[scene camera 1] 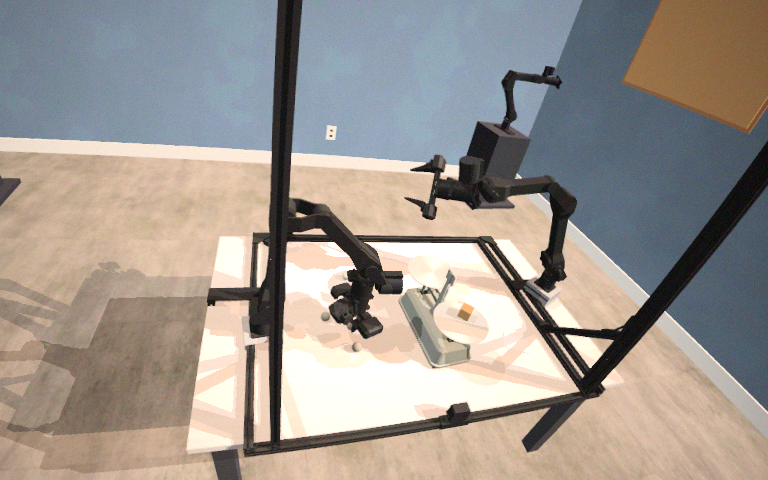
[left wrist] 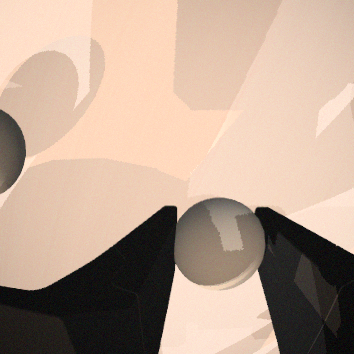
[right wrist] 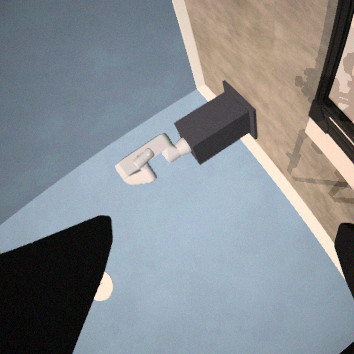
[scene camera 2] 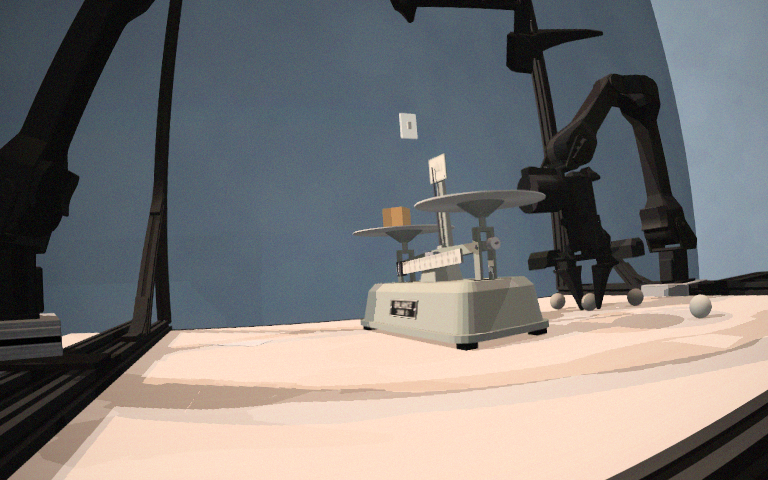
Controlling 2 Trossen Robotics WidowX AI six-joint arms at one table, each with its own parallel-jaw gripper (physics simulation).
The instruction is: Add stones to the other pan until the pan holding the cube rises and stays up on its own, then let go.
Labels:
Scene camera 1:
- left gripper: 350,328
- right gripper: 407,183
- balance scale: 445,339
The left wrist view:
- left gripper: 215,218
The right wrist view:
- right gripper: 230,233
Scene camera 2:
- left gripper: 590,309
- balance scale: 442,306

